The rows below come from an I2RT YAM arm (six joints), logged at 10 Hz.
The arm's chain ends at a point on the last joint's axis. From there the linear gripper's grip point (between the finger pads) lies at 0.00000 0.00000 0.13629 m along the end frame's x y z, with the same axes.
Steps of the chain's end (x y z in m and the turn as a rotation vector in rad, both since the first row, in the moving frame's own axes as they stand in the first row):
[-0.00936 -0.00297 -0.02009 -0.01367 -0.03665 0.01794]
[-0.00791 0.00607 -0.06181 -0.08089 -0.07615 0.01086]
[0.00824 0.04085 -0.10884 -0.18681 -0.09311 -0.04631]
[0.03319 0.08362 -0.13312 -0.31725 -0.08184 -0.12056]
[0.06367 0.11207 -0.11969 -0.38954 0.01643 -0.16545]
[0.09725 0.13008 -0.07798 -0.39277 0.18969 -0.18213]
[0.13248 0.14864 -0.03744 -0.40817 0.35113 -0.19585]
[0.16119 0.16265 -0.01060 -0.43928 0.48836 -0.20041]
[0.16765 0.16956 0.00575 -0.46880 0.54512 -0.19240]
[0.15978 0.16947 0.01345 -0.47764 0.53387 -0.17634]
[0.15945 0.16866 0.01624 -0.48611 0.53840 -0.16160]
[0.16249 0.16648 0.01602 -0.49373 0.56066 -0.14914]
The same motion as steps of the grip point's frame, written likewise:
[-0.01437 -0.00115 -0.02019 -0.01367 -0.03665 0.01794]
[-0.01833 0.01702 -0.06265 -0.08089 -0.07615 0.01086]
[-0.00377 0.06641 -0.11180 -0.18681 -0.09311 -0.04631]
[0.02484 0.12665 -0.14036 -0.31725 -0.08184 -0.12056]
[0.07017 0.16340 -0.12989 -0.38954 0.01643 -0.16545]
[0.12694 0.17933 -0.09071 -0.39277 0.18969 -0.18213]
[0.18306 0.19672 -0.05666 -0.40817 0.35113 -0.19585]
[0.22841 0.21151 -0.03886 -0.43928 0.48836 -0.20041]
[0.24114 0.22089 -0.02788 -0.46880 0.54512 -0.19240]
[0.23160 0.22269 -0.01996 -0.47764 0.53387 -0.17634]
[0.23137 0.22332 -0.01800 -0.48611 0.53840 -0.16160]
[0.23650 0.22202 -0.02021 -0.49373 0.56066 -0.14914]

